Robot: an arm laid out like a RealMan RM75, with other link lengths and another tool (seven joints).
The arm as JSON. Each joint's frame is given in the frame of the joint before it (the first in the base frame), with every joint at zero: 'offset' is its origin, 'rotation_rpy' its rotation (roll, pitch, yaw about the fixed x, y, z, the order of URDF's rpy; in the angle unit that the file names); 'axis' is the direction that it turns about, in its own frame. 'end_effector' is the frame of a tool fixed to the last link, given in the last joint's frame.
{
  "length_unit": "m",
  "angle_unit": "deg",
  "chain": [
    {
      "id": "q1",
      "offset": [
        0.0,
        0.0,
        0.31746
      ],
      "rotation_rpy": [
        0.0,
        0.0,
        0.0
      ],
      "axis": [
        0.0,
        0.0,
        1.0
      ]
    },
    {
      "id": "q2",
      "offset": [
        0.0,
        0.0,
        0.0
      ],
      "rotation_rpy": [
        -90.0,
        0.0,
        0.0
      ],
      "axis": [
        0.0,
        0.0,
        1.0
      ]
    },
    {
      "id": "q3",
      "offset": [
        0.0,
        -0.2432,
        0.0
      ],
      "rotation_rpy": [
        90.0,
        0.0,
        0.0
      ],
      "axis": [
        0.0,
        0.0,
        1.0
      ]
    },
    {
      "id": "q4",
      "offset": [
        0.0,
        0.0,
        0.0
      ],
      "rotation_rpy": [
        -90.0,
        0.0,
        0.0
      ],
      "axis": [
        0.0,
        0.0,
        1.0
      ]
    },
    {
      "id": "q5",
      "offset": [
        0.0,
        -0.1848,
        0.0
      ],
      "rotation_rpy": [
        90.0,
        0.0,
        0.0
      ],
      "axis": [
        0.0,
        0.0,
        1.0
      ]
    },
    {
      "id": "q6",
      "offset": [
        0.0,
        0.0,
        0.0
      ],
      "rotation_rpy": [
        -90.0,
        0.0,
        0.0
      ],
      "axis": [
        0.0,
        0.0,
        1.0
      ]
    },
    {
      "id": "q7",
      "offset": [
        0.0,
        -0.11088,
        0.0
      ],
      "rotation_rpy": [
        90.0,
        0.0,
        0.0
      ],
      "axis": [
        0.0,
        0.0,
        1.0
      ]
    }
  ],
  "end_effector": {
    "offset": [
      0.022,
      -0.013,
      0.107
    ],
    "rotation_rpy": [
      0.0,
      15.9,
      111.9
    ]
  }
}
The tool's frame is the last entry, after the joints.
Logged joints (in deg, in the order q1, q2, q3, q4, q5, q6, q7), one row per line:
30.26, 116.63, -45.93, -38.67, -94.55, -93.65, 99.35
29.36, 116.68, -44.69, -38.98, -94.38, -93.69, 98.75
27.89, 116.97, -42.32, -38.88, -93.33, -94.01, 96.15
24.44, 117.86, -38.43, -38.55, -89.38, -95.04, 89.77
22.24, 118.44, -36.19, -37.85, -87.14, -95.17, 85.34
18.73, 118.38, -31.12, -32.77, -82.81, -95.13, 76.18
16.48, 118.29, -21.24, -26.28, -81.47, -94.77, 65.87
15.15, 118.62, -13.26, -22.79, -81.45, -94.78, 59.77
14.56, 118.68, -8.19, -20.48, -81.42, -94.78, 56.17
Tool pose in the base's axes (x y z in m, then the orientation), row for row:
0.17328, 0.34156, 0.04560, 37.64, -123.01, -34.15
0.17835, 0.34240, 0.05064, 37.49, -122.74, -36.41
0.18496, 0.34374, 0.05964, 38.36, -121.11, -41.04
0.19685, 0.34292, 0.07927, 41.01, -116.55, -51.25
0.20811, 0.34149, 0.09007, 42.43, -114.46, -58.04
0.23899, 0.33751, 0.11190, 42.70, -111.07, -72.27
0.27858, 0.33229, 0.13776, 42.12, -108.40, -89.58
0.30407, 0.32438, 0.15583, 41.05, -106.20, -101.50
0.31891, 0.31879, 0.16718, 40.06, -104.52, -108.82
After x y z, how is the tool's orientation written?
As a rotation vector, in degrees.
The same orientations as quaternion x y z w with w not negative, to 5 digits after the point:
0.25944, -0.84787, -0.23539, 0.39798
0.25811, -0.84504, -0.25068, 0.39552
0.26400, -0.83351, -0.28245, 0.39471
0.28197, -0.80135, -0.35237, 0.39264
0.29019, -0.78282, -0.39695, 0.38134
0.28749, -0.74781, -0.48658, 0.34839
0.27497, -0.70765, -0.58479, 0.28572
0.26143, -0.67634, -0.64641, 0.23742
0.25105, -0.65502, -0.68197, 0.20695

